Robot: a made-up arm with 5 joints. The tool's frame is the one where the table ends. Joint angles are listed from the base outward.
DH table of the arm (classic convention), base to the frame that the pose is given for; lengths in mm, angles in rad. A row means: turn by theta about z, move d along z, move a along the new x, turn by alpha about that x. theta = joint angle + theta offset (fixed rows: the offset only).
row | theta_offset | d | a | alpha
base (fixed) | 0 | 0 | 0 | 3.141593
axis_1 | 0 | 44 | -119 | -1.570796
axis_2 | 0 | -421 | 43 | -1.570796
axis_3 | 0 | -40 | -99 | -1.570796
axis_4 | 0 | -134 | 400 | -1.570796
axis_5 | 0.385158 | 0 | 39.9 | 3.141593
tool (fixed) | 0.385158 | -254 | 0 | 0
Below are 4 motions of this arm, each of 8 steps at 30 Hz.
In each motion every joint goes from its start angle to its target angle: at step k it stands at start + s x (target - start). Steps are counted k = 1, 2, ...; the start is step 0. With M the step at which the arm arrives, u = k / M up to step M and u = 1 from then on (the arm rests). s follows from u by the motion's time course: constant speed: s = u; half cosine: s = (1 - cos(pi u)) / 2; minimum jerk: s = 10 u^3 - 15 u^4 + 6 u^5.
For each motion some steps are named. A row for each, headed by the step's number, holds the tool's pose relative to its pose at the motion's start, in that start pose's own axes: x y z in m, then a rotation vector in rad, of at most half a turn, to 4 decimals.
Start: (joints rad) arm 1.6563 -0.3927 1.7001 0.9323 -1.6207
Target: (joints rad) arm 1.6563 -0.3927 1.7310 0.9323 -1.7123
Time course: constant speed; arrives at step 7
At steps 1, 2, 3, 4, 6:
1: -0.0001 0.0002 0.0003 0.0002 0.0035 0.0157
2: -0.0001 0.0005 0.0007 0.0004 0.0071 0.0314
3: -0.0002 0.0007 0.0010 0.0007 0.0106 0.0471
4: -0.0003 0.0010 0.0014 0.0011 0.0141 0.0629
6: -0.0005 0.0015 0.0020 0.0019 0.0212 0.0943

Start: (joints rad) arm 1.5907 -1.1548 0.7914 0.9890 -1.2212
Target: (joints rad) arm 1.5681 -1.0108 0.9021 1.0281 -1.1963
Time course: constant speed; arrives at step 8
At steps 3, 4, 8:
3: -0.0231 -0.0150 0.0121 -0.0374 0.0523 -0.0221
4: -0.0310 -0.0197 0.0164 -0.0497 0.0700 -0.0299
8: -0.0630 -0.0369 0.0349 -0.0979 0.1415 -0.0628

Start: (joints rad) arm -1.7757 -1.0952 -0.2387 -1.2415 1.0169
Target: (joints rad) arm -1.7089 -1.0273 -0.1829 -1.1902 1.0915
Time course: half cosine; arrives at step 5
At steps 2, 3, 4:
2: 0.0032 0.0031 -0.0044 0.0088 0.0138 -0.0467
3: 0.0061 0.0062 -0.0083 0.0167 0.0258 -0.0879
4: 0.0083 0.0088 -0.0114 0.0231 0.0354 -0.1208

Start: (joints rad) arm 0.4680 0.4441 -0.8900 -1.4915 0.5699
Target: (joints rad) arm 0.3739 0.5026 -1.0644 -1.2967 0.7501
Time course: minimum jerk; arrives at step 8
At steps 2, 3, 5, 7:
2: 0.0000 -0.0097 -0.0050 -0.0180 0.0118 -0.0268
3: -0.0003 -0.0263 -0.0130 -0.0482 0.0311 -0.0717
5: -0.0038 -0.0717 -0.0330 -0.1300 0.0802 -0.1919
7: -0.0077 -0.0990 -0.0435 -0.1789 0.1077 -0.2625

